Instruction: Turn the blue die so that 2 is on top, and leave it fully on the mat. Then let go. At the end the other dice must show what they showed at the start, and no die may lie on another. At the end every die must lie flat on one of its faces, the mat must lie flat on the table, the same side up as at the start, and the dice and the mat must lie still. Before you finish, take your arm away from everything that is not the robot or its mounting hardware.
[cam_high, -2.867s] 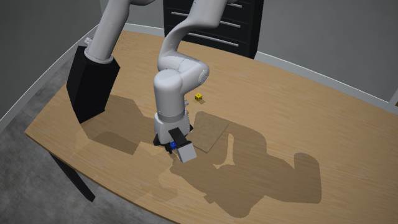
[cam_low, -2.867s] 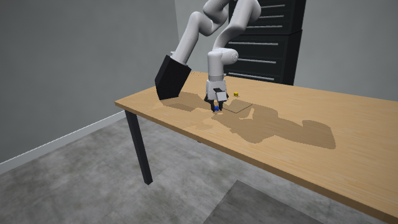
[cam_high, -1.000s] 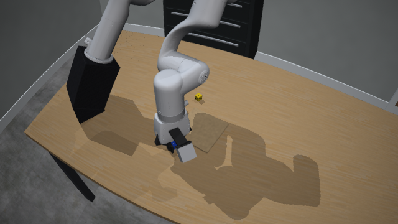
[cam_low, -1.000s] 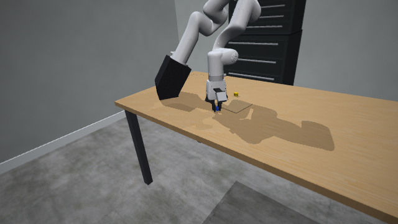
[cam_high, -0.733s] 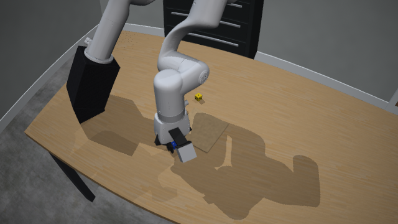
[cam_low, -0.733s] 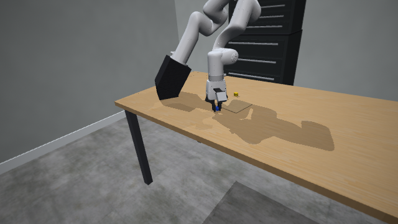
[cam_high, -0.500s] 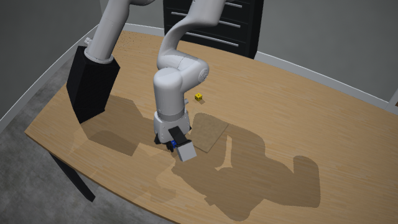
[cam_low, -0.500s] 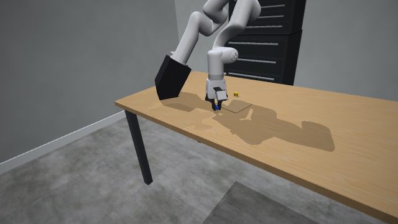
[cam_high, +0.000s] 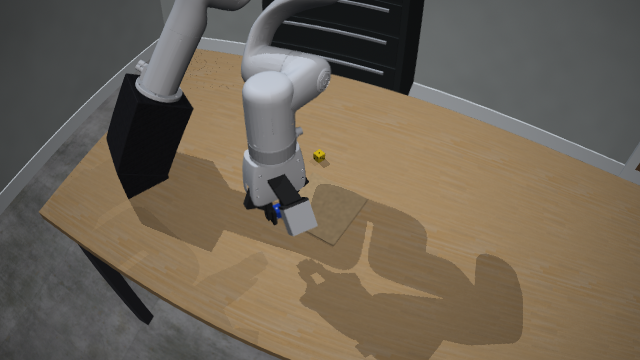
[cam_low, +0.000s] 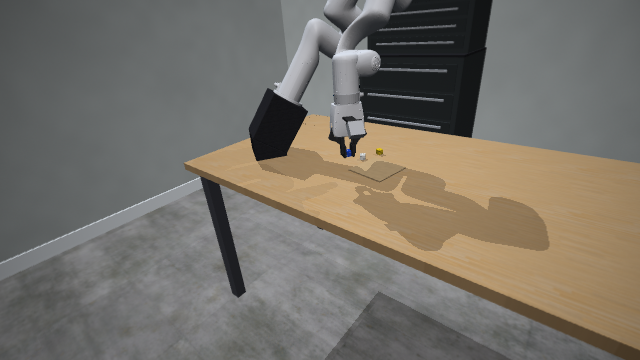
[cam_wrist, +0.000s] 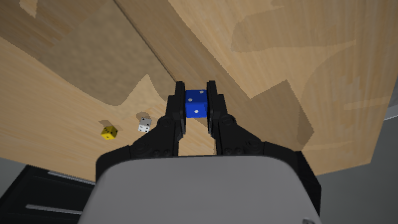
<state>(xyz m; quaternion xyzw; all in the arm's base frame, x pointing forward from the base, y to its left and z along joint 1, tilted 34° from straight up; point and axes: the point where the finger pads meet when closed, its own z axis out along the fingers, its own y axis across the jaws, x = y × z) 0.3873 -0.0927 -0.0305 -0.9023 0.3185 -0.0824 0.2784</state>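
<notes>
My hand is 11 cm to the right of the mat, 10 cm above it and 4 cm short of it. Also, from my hand: blue die (1 cm below, 1 cm behind); white die (16 cm to the left, 9 cm below, 5 cm behind); yellow die (24 cm to the left, 9 cm below, 3 cm behind).
</notes>
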